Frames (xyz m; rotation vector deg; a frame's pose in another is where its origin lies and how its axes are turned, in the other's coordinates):
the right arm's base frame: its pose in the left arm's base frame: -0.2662 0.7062 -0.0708 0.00 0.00 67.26
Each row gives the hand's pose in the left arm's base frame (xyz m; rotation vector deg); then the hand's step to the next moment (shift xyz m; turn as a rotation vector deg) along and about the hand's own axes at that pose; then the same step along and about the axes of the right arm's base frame.
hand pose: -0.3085 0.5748 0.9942 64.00 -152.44 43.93
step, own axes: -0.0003 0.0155 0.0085 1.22 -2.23 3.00
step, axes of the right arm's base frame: 0.0006 0.0114 -0.0135 -3.00 -2.19 -1.28
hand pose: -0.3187 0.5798 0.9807 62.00 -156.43 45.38
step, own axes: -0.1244 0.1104 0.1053 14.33 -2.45 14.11
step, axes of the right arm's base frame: 0.0950 0.0081 -0.1722 -18.95 0.37 -7.15
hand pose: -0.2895 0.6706 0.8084 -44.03 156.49 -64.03
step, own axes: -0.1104 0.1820 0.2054 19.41 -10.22 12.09
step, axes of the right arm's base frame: 0.0601 -0.0560 -0.2842 -25.04 -0.32 0.11
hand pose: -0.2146 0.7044 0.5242 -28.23 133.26 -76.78
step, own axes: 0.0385 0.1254 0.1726 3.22 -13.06 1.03
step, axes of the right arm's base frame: -0.0619 -0.0727 -0.1946 -8.25 -2.43 10.40
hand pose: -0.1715 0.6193 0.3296 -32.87 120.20 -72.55
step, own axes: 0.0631 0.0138 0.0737 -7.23 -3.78 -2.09
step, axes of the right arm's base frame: -0.0720 -0.0359 -0.0560 5.42 -1.98 6.14
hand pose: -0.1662 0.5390 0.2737 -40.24 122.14 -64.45
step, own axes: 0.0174 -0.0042 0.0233 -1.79 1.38 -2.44
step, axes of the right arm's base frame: -0.0219 -0.0158 -0.0116 2.64 1.98 0.40
